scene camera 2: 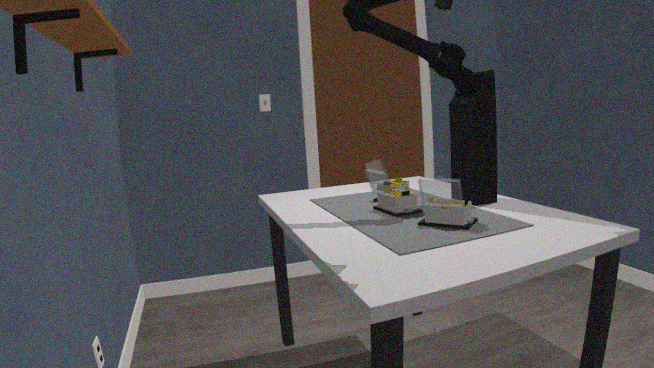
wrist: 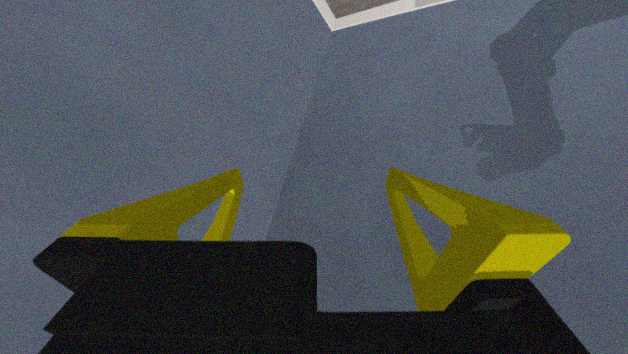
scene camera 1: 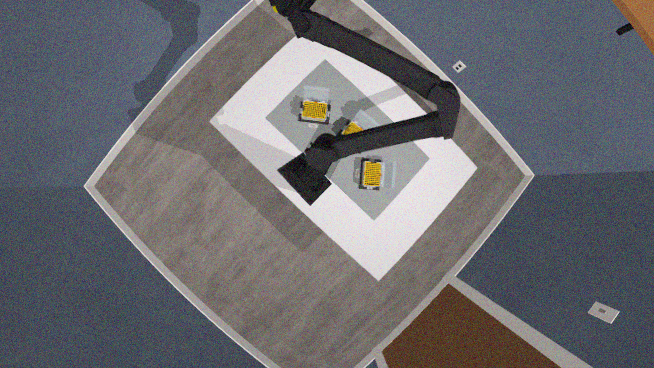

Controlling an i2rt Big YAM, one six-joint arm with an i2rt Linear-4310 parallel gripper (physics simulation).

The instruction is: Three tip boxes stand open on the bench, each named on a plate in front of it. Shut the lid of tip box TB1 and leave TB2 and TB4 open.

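Where they show: gripper, between the fingertips: (wrist: pixel 314 176); arm's base, origin of its link: (scene camera 2: pixel 470 86) (scene camera 1: pixel 306 178).
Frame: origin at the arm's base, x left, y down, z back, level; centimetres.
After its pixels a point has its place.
Three tip boxes with yellow tips stand on the grey mat, lids up. In scene camera 1, one box (scene camera 1: pixel 314 110) @(x 19.0, y 36.0, z -28.5 cm) is at the upper left, a second box (scene camera 1: pixel 353 128) @(x -1.6, y 36.1, z -33.3 cm) is in the middle, partly hidden by the arm, and a third box (scene camera 1: pixel 372 174) @(x -22.9, y 36.1, z -21.1 cm) is at the lower right. In scene camera 2, one box (scene camera 2: pixel 447 213) @(x 22.4, y 37.8, z -31.8 cm) stands nearest with its clear lid (scene camera 2: pixel 440 188) @(x 23.8, y 29.9, z -35.5 cm) upright; two others overlap behind it. The name plates are too small to read, so I cannot tell which is TB1. My gripper (wrist: pixel 314 176) @(x 37.4, y -20.3, z -43.1 cm) is open and empty, high up and away from the boxes, facing the wall.
The grey mat (scene camera 1: pixel 375 207) @(x -35.5, y 41.8, z -9.7 cm) (scene camera 2: pixel 400 247) @(x 29.3, y 41.8, z -52.9 cm) lies on the white table (scene camera 1: pixel 377 260) @(x -54.1, y 42.1, z 11.7 cm) (scene camera 2: pixel 350 285) @(x 42.6, y 42.1, z -73.7 cm). The arm (scene camera 1: pixel 390 137) @(x -11.9, y -21.2, z -22.6 cm) reaches over the mat above the middle box. A wooden shelf (scene camera 2: pixel 90 30) is on the wall.
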